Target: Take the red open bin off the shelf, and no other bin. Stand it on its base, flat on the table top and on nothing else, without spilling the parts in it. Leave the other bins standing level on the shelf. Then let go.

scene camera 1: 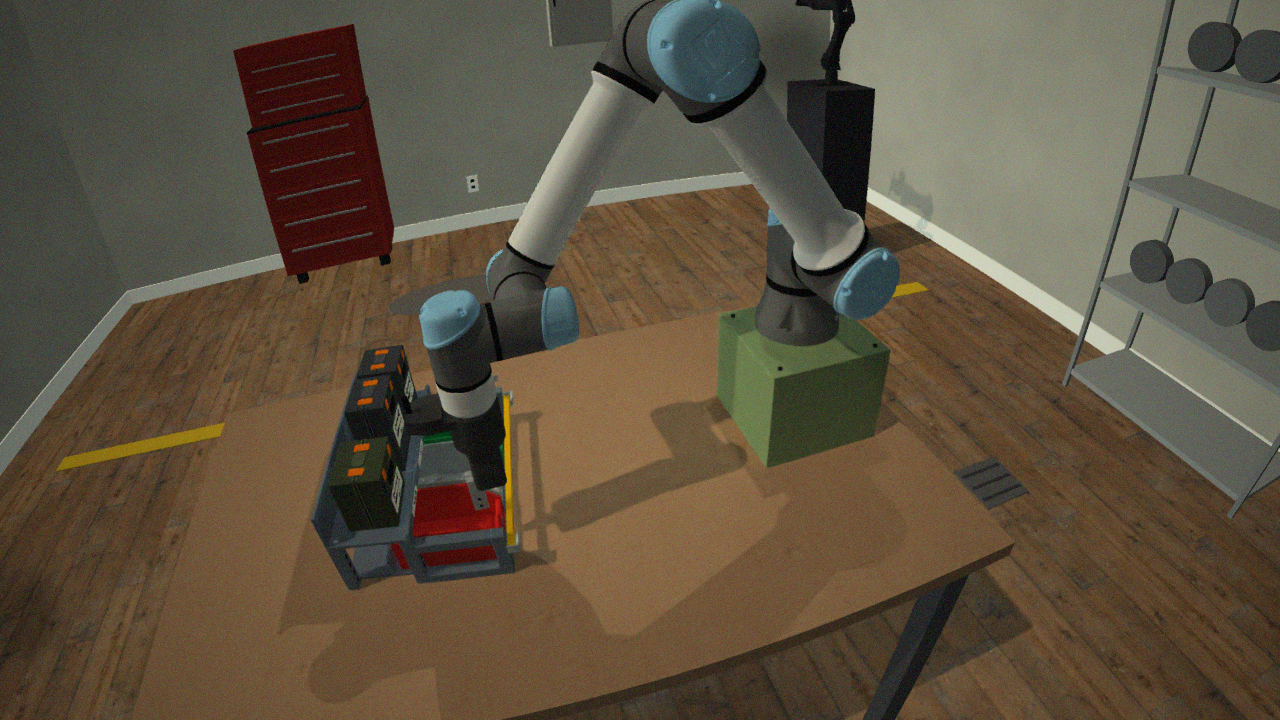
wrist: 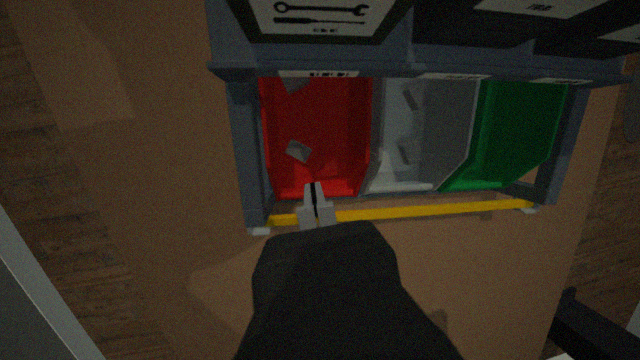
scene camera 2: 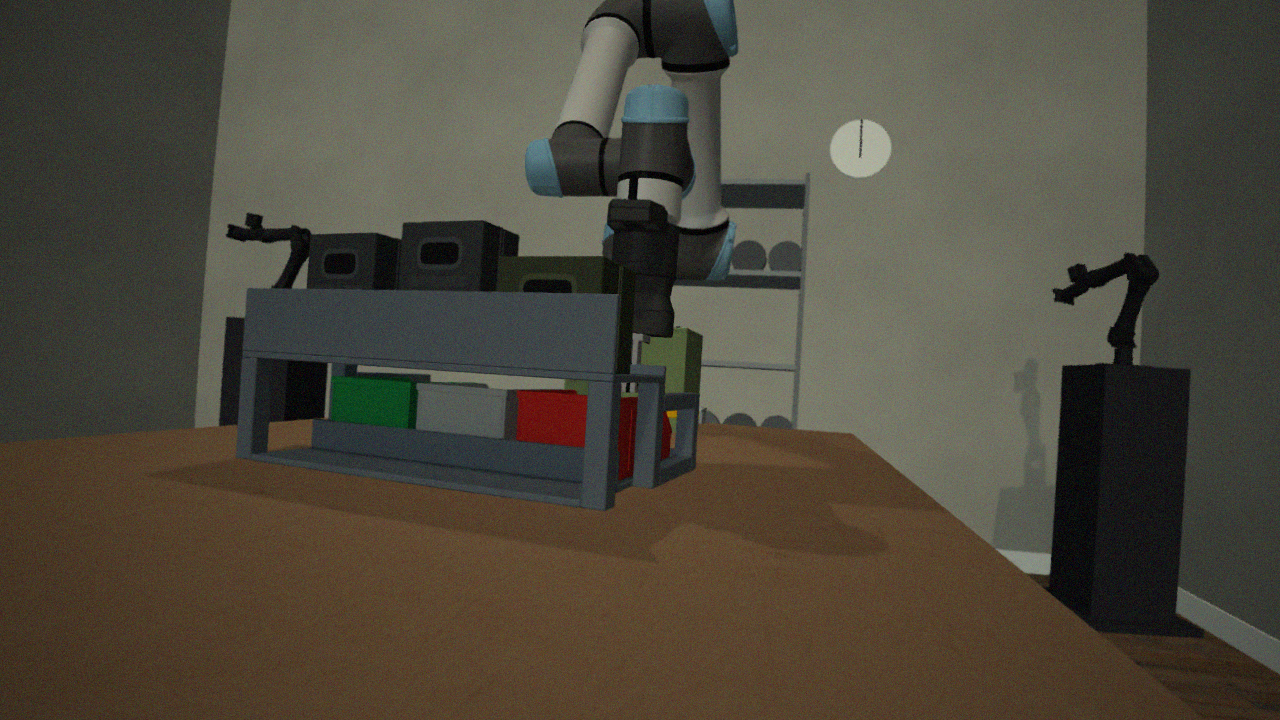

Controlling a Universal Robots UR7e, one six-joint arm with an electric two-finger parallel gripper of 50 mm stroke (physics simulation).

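Frame: origin at the arm's base, x ahead, y left, z up, level; metres.
Seen in the pictures: gripper, fingertip midpoint: (scene camera 1: 482, 506) (wrist: 313, 192) (scene camera 2: 629, 392); arm's base, link origin: (scene camera 1: 796, 324).
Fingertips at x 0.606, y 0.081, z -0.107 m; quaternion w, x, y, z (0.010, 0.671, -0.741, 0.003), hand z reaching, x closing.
Observation:
Pixels of each thing's top centre, then the offset from my fingertips to it.
- red open bin, top centre: (wrist: 318, 128) (scene camera 2: 602, 393) (scene camera 1: 442, 508) 0.060 m ahead, 0.021 m right, 0.001 m down
- part, top centre: (wrist: 298, 151) 0.041 m ahead, 0.006 m left, 0.058 m down
- grey bin, top centre: (scene camera 2: 506, 386) (wrist: 429, 123) (scene camera 1: 444, 460) 0.037 m ahead, 0.130 m right, 0.001 m down
- green bin, top centre: (scene camera 2: 422, 379) (wrist: 521, 126) (scene camera 1: 450, 419) 0.008 m ahead, 0.238 m right, 0.001 m down
- yellow bar, top centre: (wrist: 409, 213) (scene camera 1: 507, 460) 0.065 m back, 0.106 m right, 0.017 m down
- olive case, top centre: (scene camera 2: 569, 264) (scene camera 1: 358, 460) 0.156 m ahead, 0.042 m right, 0.115 m up
The red open bin (scene camera 1: 447, 510) (scene camera 2: 550, 416) (wrist: 330, 115) sits in the end bay of the grey-blue shelf (scene camera 1: 460, 540) (scene camera 2: 429, 331) (wrist: 245, 160). Two small grey parts show in it in the wrist view, one part (wrist: 298, 151) nearer its front lip. A grey bin (scene camera 2: 465, 410) (wrist: 445, 115) and a green bin (scene camera 2: 374, 401) (wrist: 520, 125) stand beside it in the same row. My gripper (scene camera 1: 480, 503) (wrist: 313, 192) is shut with its fingertips together and empty. It points down at the red bin's front lip; contact cannot be told. The fingers are mostly hidden in scene camera 2.
A yellow bar (scene camera 1: 510, 465) (wrist: 400, 211) runs along the shelf's front, beneath my fingers in the wrist view. An olive case (scene camera 1: 365, 483) (scene camera 2: 559, 268) and two dark cases (scene camera 1: 371, 407) (scene camera 1: 383, 358) stand on the upper tier behind. The green robot pedestal (scene camera 1: 805, 385) is at the table's far side.

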